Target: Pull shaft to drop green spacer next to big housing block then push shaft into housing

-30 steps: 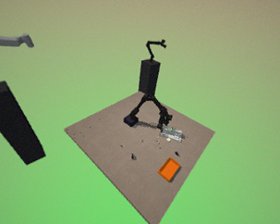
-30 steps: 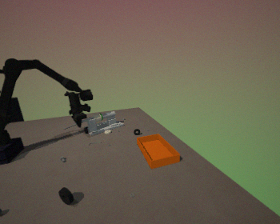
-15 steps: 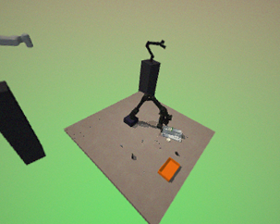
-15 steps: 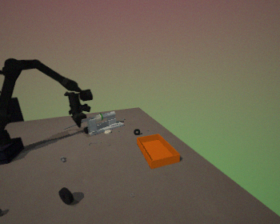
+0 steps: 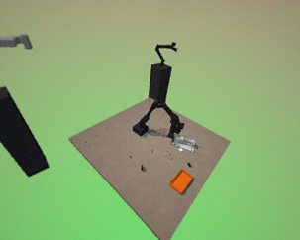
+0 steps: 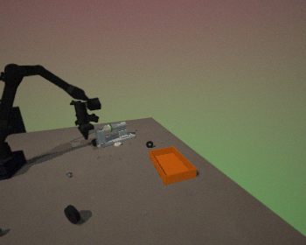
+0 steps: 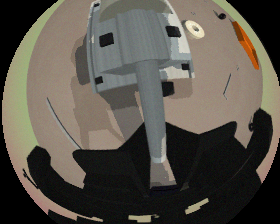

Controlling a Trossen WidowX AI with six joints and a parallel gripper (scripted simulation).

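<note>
Now: gripper tip 60 mm short of the grey shaft, 30 mm to the right of it and 30 mm below it. Round my gripper tip: pale spacer (170 mm ahead, 40 mm below, 20 mm to the right); black wheel (490 mm to the right, 100 mm ahead, 20 mm below); green spacer (130 mm ahead, 70 mm to the left, 30 mm above).
</note>
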